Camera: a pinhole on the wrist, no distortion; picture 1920 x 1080 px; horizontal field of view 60.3 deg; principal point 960.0 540.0 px. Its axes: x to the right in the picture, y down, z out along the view. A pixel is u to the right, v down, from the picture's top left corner.
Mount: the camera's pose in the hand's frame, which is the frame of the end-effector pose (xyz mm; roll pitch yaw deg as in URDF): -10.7 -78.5 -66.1 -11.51 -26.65 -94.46
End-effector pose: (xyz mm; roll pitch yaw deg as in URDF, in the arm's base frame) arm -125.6 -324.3 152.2 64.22 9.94 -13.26
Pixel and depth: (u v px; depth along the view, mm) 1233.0 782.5 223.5
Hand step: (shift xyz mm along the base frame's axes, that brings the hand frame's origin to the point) 43.4 -150.1 28.1
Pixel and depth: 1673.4 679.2 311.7
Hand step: 22.0 -279.8 36.0
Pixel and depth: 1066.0 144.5 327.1
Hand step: -30.3 -194.2 154.4
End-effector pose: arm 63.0 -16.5 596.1 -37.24 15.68 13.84
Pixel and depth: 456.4 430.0 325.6
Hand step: 6.4 236.7 34.9
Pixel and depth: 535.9 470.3 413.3
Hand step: 19.7 320.2 59.3
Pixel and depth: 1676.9 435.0 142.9
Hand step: 39.6 6.0 107.1
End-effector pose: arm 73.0 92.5 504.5 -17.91 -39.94 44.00
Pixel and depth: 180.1 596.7 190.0
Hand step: -54.9 78.8 53.6
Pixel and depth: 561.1 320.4 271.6
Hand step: -137.2 64.3 99.0
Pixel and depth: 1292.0 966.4 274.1
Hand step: -44.3 5.8 217.0
